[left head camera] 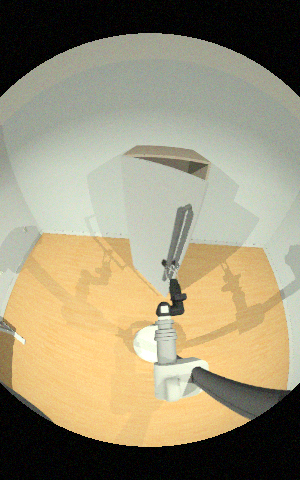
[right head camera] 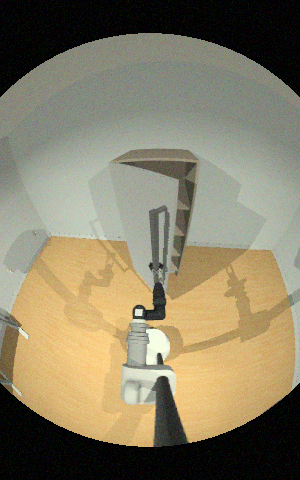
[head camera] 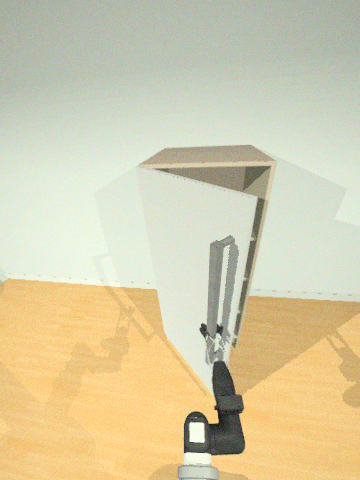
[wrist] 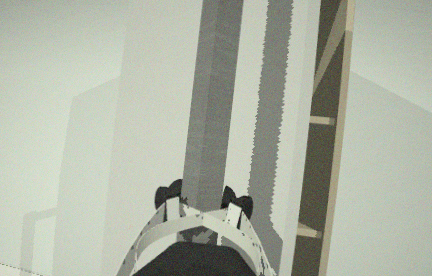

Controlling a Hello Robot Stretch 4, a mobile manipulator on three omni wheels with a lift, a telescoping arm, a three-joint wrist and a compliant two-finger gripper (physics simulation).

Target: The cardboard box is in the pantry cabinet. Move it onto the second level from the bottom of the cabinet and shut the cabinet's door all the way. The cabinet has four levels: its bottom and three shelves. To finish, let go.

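Places are measured from the robot's base along level axes (x back, y right, z up), in metres.
Where they show: gripper, fingertip midpoint: (left head camera: 166, 259) (wrist: 198, 197); robot's base, origin of the base link: (left head camera: 153, 342) (right head camera: 149, 345).
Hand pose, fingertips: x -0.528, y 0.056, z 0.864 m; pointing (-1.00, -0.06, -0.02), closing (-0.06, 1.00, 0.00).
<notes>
Things, the pixels of their top centre, and the offset from my fingertips. "spot": a spot on its surface instead. Level surfaces: height alone.
- pantry cabinet, surface spot: (head camera: 210, 155) spot: dz +0.508, dx -0.564, dy +0.044 m
- cabinet's right side panel, surface spot: (wrist: 340, 125) spot: dz +0.122, dx -0.361, dy +0.274 m
- wooden floor, its level: dz -0.891 m
The pantry cabinet (head camera: 210, 155) (left head camera: 165, 151) (right head camera: 155, 154) stands against the wall. Its white door (head camera: 175, 240) (left head camera: 147, 215) (right head camera: 135, 210) (wrist: 150, 100) is partly open, with a gap along its right side. Shelf edges (wrist: 322, 120) show through that gap. The long grey vertical door handle (head camera: 215, 285) (left head camera: 176, 237) (right head camera: 154, 235) (wrist: 211, 110) is on the door's right part. My gripper (head camera: 212, 330) (left head camera: 170, 263) (right head camera: 156, 266) (wrist: 198, 197) is shut on the handle's lower part, one black fingertip on each side. The cardboard box does not show in these views; the door hides most of the inside.
The cabinet's right side panel (wrist: 340, 125) stands just beyond the door's free edge. My arm (left head camera: 166, 345) (right head camera: 137, 345) reaches low over the wooden floor (head camera: 90, 370) towards the door. A light frame-like object (right head camera: 15, 325) stands at the far left. Shadows lie on the wall and floor.
</notes>
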